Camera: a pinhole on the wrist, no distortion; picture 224 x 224 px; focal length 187.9 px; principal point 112.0 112.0 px. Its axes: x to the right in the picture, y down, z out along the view. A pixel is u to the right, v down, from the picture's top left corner.
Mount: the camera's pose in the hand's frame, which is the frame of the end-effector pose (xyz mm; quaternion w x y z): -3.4 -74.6 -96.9 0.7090 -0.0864 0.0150 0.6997
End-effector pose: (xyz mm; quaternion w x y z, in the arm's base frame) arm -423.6 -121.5 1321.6 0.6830 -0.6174 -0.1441 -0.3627
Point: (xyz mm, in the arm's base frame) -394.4 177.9 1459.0
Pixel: 77.9 84.4
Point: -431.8 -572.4 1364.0
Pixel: behind the camera
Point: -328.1 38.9 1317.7
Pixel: 176.3 83.7
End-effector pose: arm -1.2 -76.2 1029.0 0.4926 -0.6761 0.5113 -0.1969
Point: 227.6 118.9 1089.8
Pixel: 32.3 144.7
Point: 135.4 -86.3 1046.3
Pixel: 76.3 26.3
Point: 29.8 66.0 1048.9
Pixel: 126.6 205.8
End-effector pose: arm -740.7 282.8 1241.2 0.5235 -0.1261 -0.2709 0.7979
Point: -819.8 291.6 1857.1
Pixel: 15.7 60.6
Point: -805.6 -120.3 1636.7
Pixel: 92.0 187.7
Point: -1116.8 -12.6 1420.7
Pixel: 202.5 125.3
